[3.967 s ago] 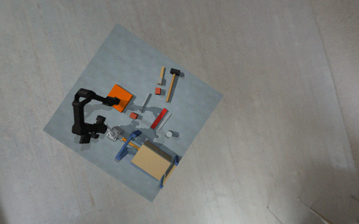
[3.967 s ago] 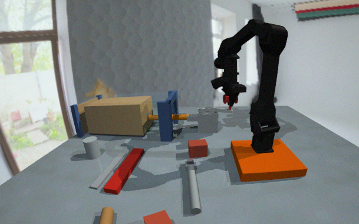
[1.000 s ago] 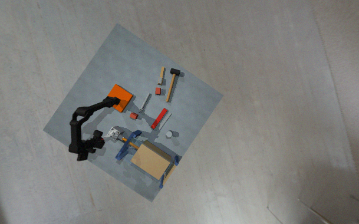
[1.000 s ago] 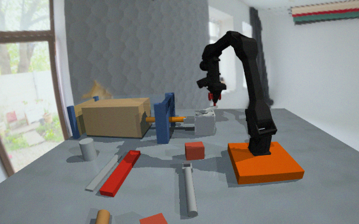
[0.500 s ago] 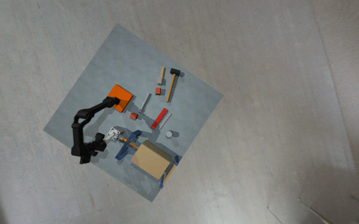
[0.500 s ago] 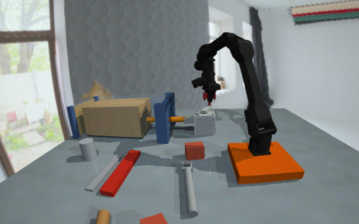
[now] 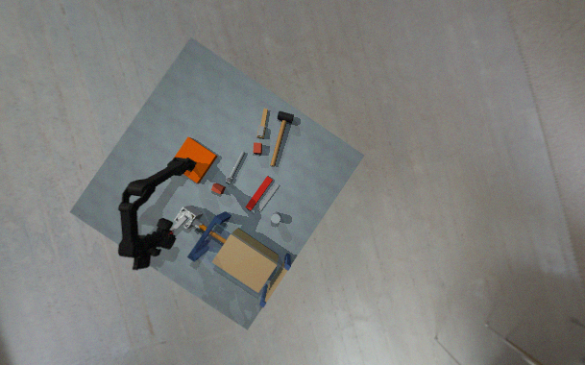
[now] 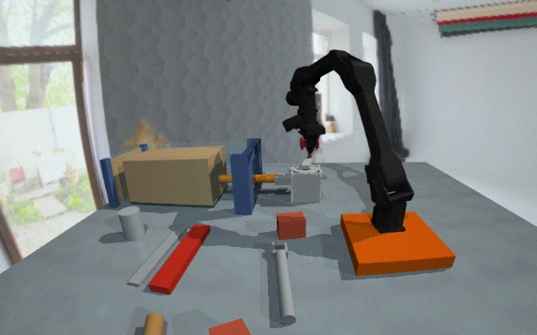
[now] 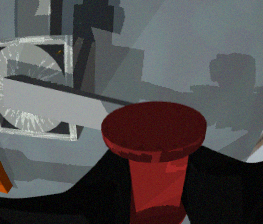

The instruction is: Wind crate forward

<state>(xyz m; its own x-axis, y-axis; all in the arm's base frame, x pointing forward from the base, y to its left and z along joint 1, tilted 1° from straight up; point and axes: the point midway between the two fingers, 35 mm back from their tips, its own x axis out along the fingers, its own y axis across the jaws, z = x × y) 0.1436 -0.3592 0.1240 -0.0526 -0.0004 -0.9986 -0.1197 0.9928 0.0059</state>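
Right now the grey crank handle is 4 cm to the left of my gripper tip, 1 cm below it and 1 cm ahead of it. Also, from my gripper tip: grey winch: 9 cm to the left, 8 cm below, 1 cm ahead; red knob: 2 cm above; frame: 18 cm ahead, 9 cm to the left, 1 cm below.
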